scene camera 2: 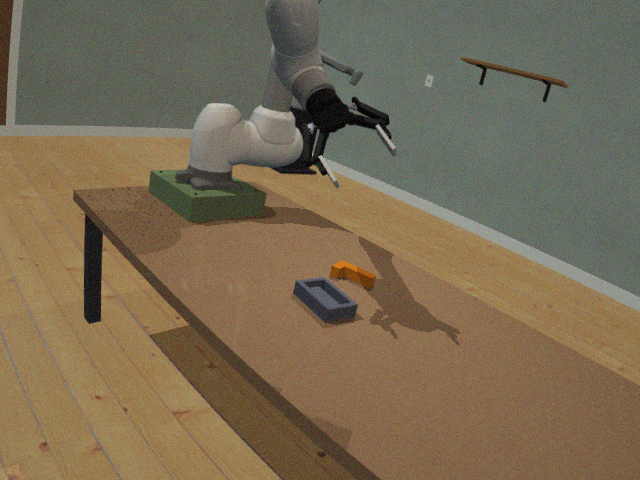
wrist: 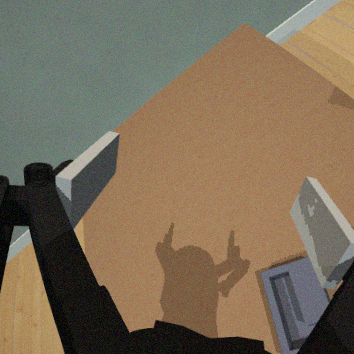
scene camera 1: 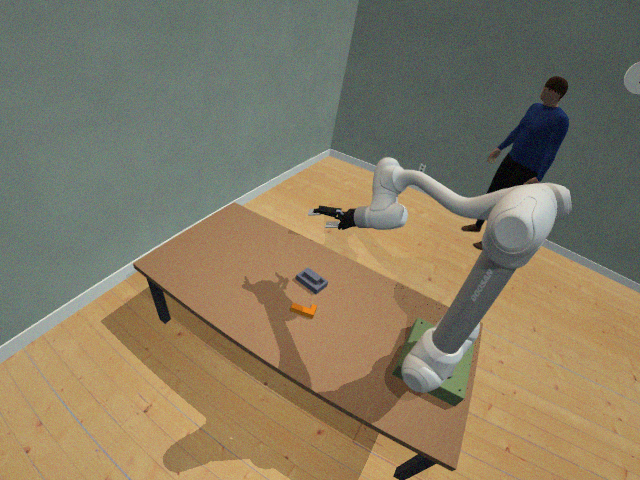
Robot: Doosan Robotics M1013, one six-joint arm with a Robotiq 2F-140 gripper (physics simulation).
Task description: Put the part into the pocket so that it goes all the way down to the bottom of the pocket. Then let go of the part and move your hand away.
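Frame: origin at the arm's base, x up, y left, z back, level; millimetres.
Seen in the pictures: gripper, between the fingertips: (scene camera 2: 365, 168) (wrist: 208, 173) (scene camera 1: 317, 218); arm's base, origin of its link: (scene camera 2: 208, 181).
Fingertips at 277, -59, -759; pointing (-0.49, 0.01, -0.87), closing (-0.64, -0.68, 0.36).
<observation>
Offsets run from my fingertips to a thing's top centre, as dx, dy, dz. Level surfaces: height alone.
The orange part @[-327, +209, +138] (scene camera 1: 303, 310) (scene camera 2: 353, 273) is an L-shaped block lying on the table @[dx -359] (scene camera 1: 222, 258) (scene camera 2: 491, 392) (wrist: 200, 150). It does not show in the wrist view. The blue-grey block with the pocket @[-323, +37, +56] (scene camera 1: 311, 280) (scene camera 2: 325, 301) (wrist: 311, 280) lies beside the part, a short gap apart; its pocket opens upward and no part shows in it. My gripper (scene camera 1: 321, 218) (scene camera 2: 364, 167) (wrist: 208, 173) is wide open and empty, tilted, high above the table, and touches neither of them. In the wrist view one finger and the gripper's body hide some of the pocket block.
The arm's base stands on a green block (scene camera 1: 454, 388) (scene camera 2: 227, 205) at one end of the table. A person in a blue sweater (scene camera 1: 540, 136) stands on the floor beyond the table. A wooden wall shelf (scene camera 2: 514, 71) hangs on the wall. The arm's shadow falls near the part.
</observation>
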